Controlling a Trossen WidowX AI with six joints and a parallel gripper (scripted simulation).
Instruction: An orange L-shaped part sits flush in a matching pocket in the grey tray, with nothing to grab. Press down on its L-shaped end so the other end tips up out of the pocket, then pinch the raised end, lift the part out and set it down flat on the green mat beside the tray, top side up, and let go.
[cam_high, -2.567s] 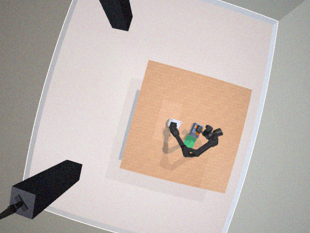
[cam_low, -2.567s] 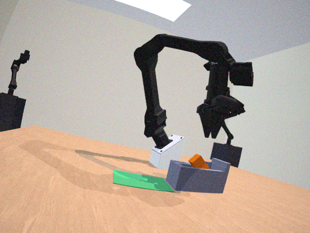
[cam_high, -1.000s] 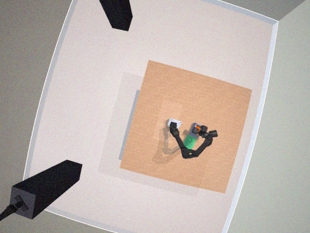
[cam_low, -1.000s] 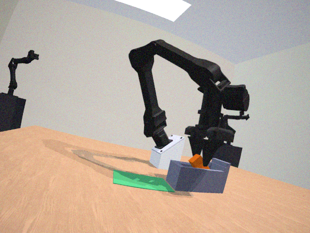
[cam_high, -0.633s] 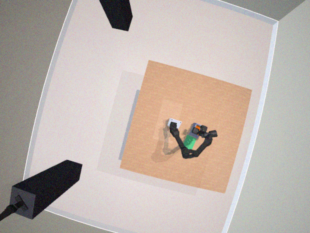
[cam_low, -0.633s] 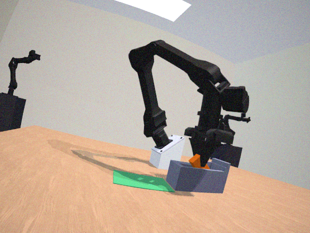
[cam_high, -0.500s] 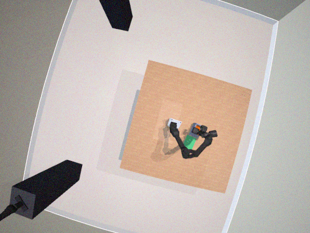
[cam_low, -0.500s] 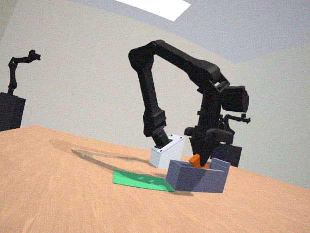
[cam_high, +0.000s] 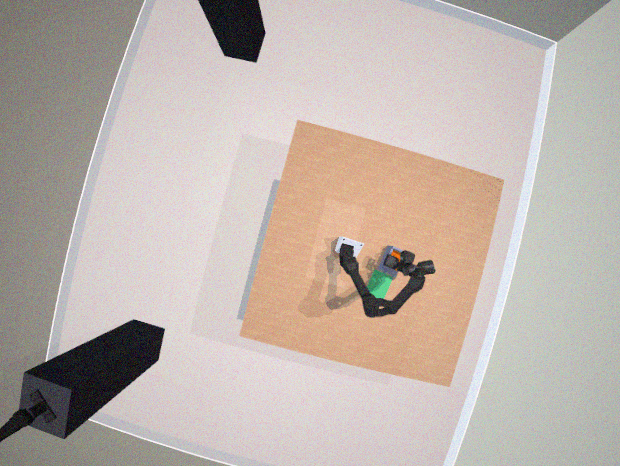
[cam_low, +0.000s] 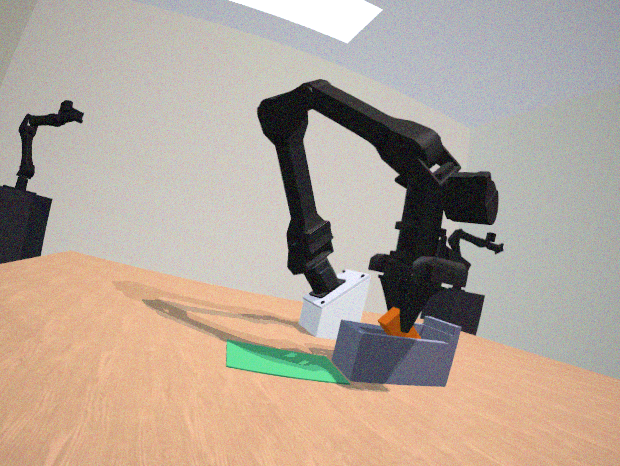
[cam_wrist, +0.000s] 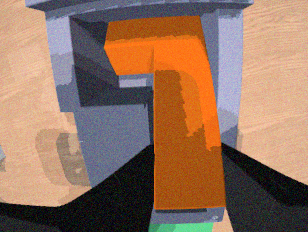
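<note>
Right now the green mat is 4 cm behind my gripper tip, 14 cm to the right of it and 9 cm below it. Also, from my gripper tip: orange L-shaped part 1 cm behind, 4 cm to the left, 3 cm below.
</note>
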